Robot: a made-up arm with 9 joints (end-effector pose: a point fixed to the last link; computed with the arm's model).
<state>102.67 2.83 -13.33 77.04 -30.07 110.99 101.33 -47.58 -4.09</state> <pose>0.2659 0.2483 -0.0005 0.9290 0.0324 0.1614 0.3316</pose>
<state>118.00 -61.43 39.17 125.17 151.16 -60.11 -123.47 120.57 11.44</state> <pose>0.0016 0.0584 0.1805 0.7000 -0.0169 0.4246 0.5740</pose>
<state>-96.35 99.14 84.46 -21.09 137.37 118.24 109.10 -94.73 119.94</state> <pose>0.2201 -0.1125 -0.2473 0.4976 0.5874 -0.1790 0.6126</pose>
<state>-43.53 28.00 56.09 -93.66 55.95 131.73 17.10 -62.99 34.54</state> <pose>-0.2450 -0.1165 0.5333 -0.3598 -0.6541 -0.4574 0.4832</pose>
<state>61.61 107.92 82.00 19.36 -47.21 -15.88 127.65 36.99 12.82</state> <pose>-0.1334 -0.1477 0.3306 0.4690 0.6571 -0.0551 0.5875</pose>
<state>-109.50 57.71 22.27 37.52 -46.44 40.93 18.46 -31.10 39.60</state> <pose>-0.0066 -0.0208 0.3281 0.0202 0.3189 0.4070 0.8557</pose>
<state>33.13 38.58 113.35 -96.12 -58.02 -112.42 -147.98 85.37 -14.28</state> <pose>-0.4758 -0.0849 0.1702 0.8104 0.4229 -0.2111 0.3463</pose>
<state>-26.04 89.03 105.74 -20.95 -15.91 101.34 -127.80 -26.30 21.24</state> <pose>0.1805 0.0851 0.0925 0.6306 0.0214 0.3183 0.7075</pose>
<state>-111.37 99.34 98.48 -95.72 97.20 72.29 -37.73 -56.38 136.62</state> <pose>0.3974 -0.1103 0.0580 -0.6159 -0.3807 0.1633 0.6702</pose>
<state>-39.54 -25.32 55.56 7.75 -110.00 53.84 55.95 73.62 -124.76</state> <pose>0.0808 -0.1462 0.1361 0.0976 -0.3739 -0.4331 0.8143</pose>
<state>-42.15 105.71 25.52 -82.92 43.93 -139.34 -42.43 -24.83 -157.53</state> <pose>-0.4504 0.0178 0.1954 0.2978 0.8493 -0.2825 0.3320</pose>
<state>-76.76 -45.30 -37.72 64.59 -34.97 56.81 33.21 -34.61 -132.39</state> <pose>0.5830 -0.0885 0.2184 -0.1761 -0.2200 0.6046 0.7450</pose>
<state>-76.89 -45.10 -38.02 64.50 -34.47 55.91 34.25 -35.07 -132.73</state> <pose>0.5877 -0.0975 0.2185 -0.1868 -0.2183 0.5921 0.7529</pose>
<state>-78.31 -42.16 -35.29 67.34 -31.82 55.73 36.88 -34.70 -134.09</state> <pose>0.5957 -0.1061 0.2701 -0.2378 -0.2636 0.5625 0.7467</pose>
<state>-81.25 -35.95 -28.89 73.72 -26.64 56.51 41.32 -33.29 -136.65</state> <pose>0.5871 -0.1111 0.3830 -0.3283 -0.3572 0.5063 0.7129</pose>
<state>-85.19 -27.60 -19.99 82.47 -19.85 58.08 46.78 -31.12 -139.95</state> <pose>0.5327 -0.1061 0.5231 -0.4275 -0.4663 0.4277 0.6457</pose>
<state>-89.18 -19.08 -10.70 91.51 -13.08 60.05 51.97 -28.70 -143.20</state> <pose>0.4385 -0.0882 0.6351 -0.5036 -0.5569 0.3505 0.5598</pose>
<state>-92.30 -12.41 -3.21 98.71 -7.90 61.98 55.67 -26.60 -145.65</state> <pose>0.3472 -0.0650 0.6935 -0.5476 -0.6145 0.2988 0.4830</pose>
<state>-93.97 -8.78 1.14 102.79 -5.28 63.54 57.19 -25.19 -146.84</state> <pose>0.2922 -0.0462 0.7130 -0.5653 -0.6427 0.2801 0.4345</pose>
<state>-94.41 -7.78 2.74 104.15 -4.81 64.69 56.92 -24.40 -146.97</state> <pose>0.2728 -0.0343 0.7157 -0.5675 -0.6527 0.2849 0.4133</pose>
